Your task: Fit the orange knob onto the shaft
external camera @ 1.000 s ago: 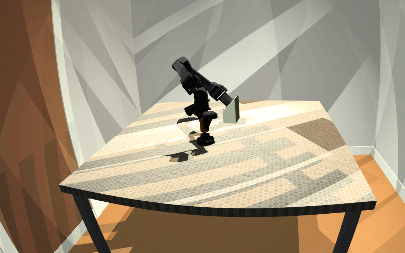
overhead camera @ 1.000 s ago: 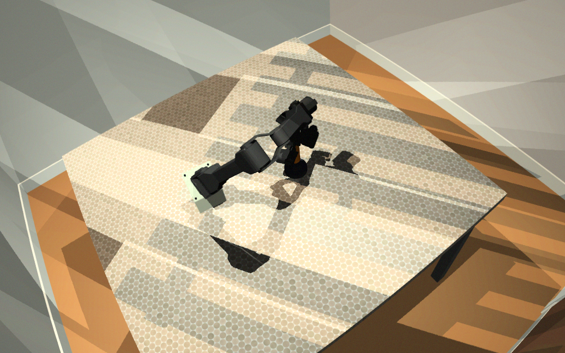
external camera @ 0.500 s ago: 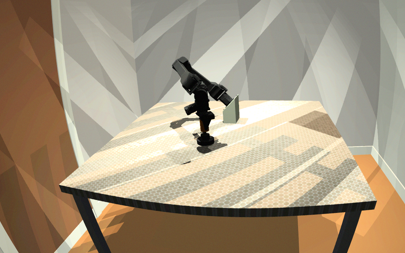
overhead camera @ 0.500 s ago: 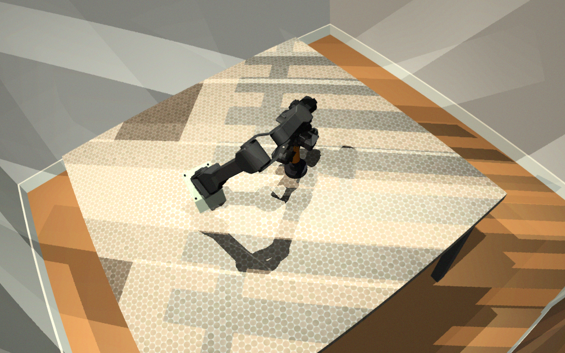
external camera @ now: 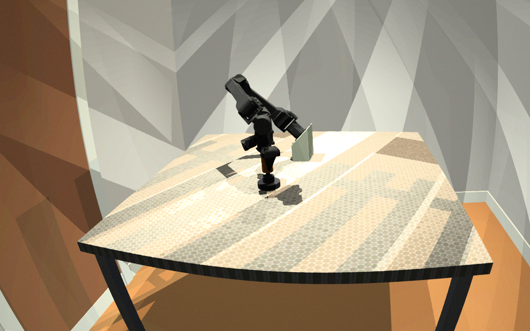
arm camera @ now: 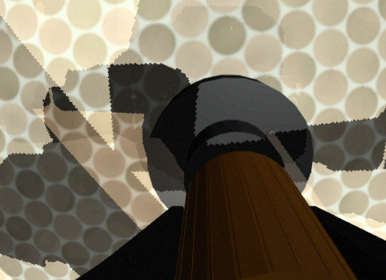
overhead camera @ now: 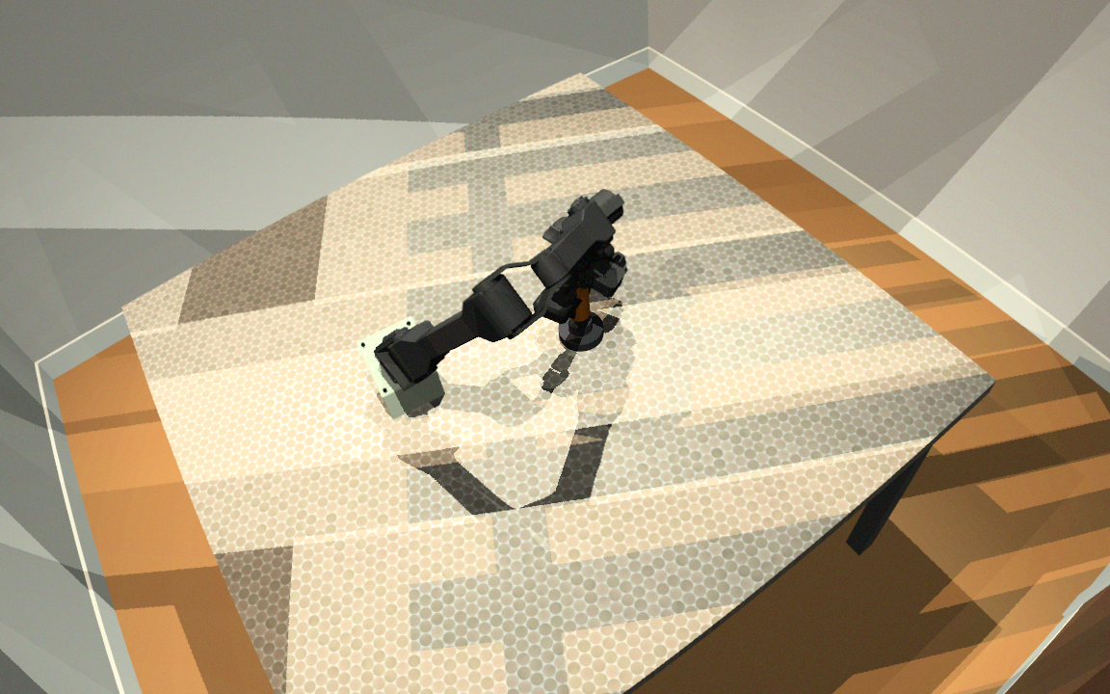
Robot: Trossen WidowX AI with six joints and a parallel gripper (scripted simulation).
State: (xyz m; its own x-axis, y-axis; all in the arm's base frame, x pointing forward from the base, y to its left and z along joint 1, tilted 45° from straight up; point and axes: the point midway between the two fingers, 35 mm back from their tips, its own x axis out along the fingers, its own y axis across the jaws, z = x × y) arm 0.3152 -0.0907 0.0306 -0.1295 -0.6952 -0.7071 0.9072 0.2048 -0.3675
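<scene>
Now: gripper tip 2 cm below the orange knob. Also, from my gripper tip: dark round pedestal: 4 cm below.
</scene>
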